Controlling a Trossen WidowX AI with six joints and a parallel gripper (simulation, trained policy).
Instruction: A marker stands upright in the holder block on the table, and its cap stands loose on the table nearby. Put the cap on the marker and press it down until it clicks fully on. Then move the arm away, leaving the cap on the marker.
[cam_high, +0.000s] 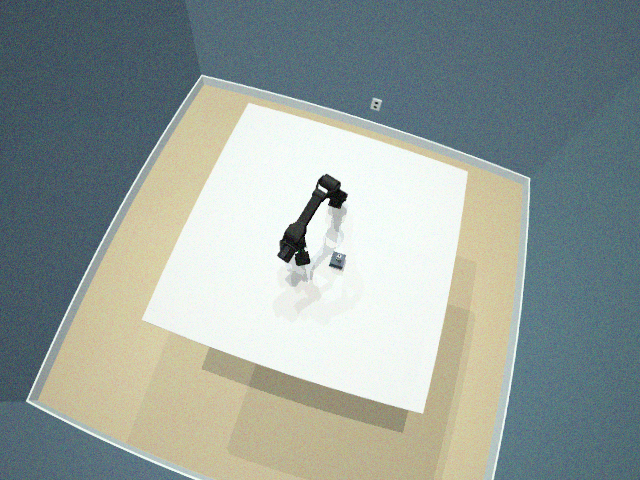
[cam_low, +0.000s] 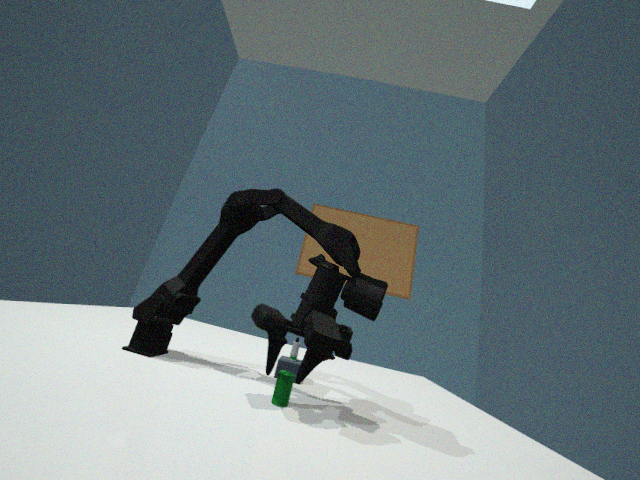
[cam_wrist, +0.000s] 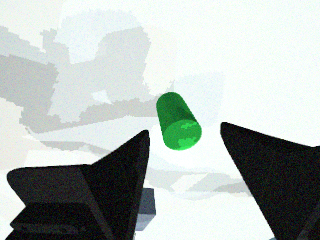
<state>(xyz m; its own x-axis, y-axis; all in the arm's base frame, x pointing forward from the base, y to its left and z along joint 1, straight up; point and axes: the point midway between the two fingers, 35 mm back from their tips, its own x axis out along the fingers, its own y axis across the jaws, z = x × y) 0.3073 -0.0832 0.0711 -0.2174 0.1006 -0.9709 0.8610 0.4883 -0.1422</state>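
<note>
Right now my gripper tip is 1 cm short of the green cap and 1 cm above it. The rest, counted from my gripper tip: grey holder block 17 cm to the left, 2 cm below.
</note>
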